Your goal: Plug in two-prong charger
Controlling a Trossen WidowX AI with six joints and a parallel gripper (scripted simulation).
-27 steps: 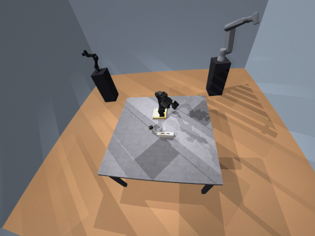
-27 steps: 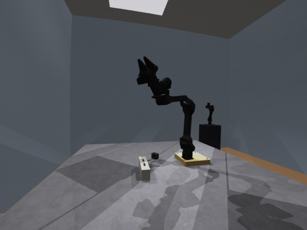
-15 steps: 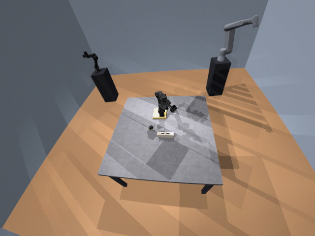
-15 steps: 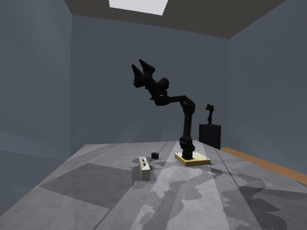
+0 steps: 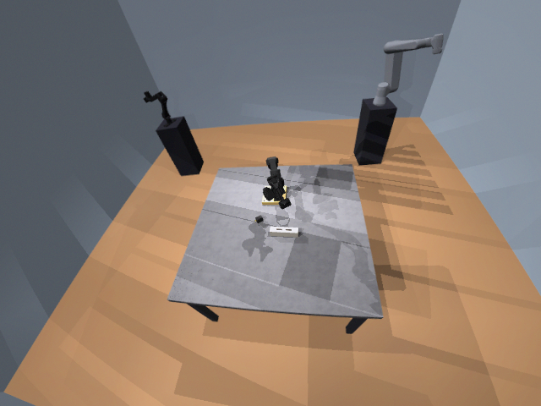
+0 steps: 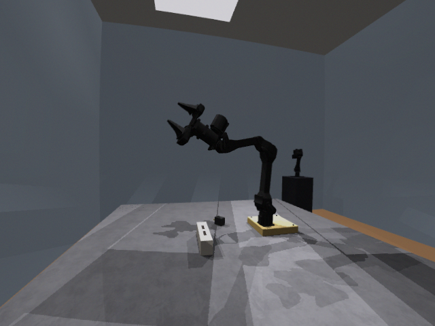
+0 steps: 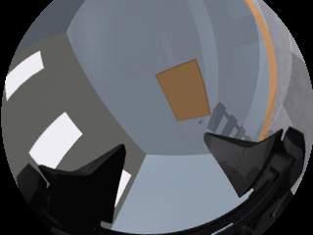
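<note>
The dark grey charger is 520 mm below my gripper tip, 260 mm behind it and 220 mm to the right of it.
</note>
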